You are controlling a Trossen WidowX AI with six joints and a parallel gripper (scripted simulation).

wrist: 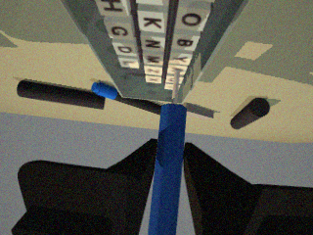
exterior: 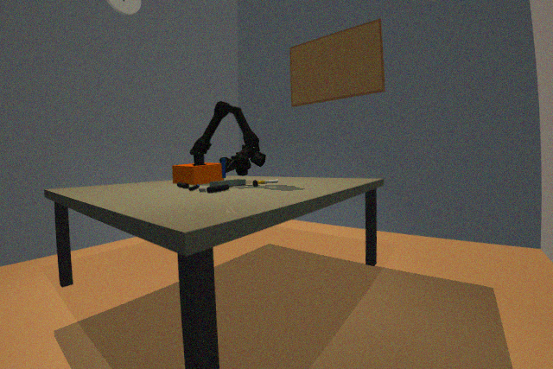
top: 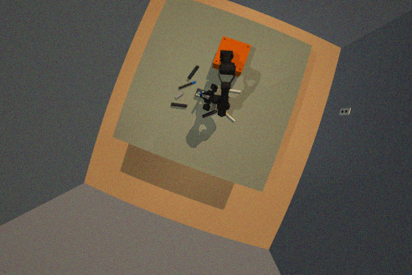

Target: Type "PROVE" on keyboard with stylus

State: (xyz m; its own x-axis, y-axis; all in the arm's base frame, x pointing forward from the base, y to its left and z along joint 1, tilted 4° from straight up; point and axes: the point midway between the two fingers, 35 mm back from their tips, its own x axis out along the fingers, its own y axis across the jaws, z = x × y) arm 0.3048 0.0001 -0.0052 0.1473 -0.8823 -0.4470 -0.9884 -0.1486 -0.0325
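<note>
Right now my gripper tip is 120 mm to the left of the blue-capped black pen, 60 mm above it and 50 mm past it. Also, from my gripper tip: blue stylus 10 mm below; grey stylus tip 50 mm below; grey block 150 mm to the right, 80 mm ahead, 60 mm below.
</note>
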